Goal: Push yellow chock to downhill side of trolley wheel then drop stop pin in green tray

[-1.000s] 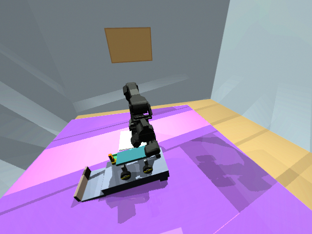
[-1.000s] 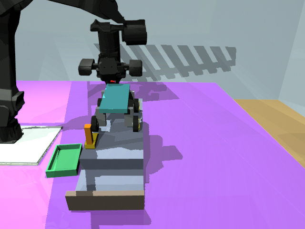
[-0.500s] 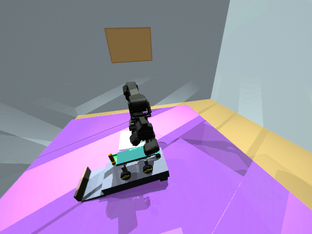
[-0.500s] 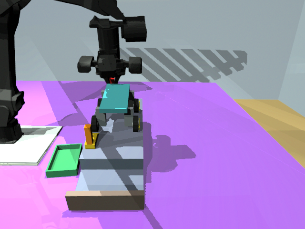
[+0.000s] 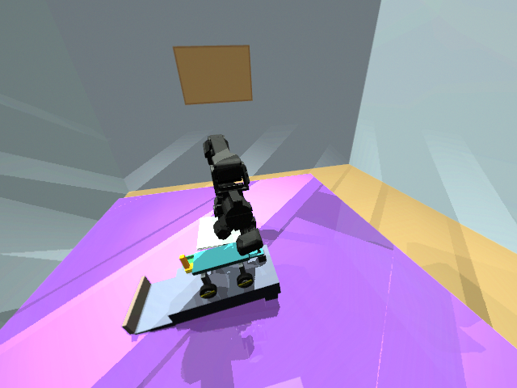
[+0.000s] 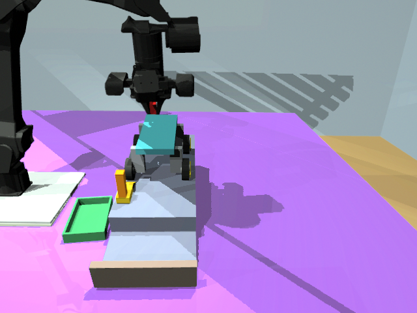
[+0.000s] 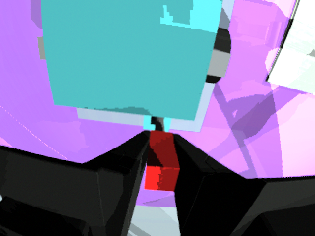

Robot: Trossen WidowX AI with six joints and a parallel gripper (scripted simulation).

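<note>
My gripper tip is now 3 cm past the yellow chock, 20 cm to the left of it and 7 cm above it. Also, from my gripper tip: grey ramp: 2 cm ahead, 10 cm to the right, 10 cm below; then trolley: 2 cm ahead, 10 cm to the right, 4 cm below; then red-headed stop pin: right at my gripper tip.
</note>
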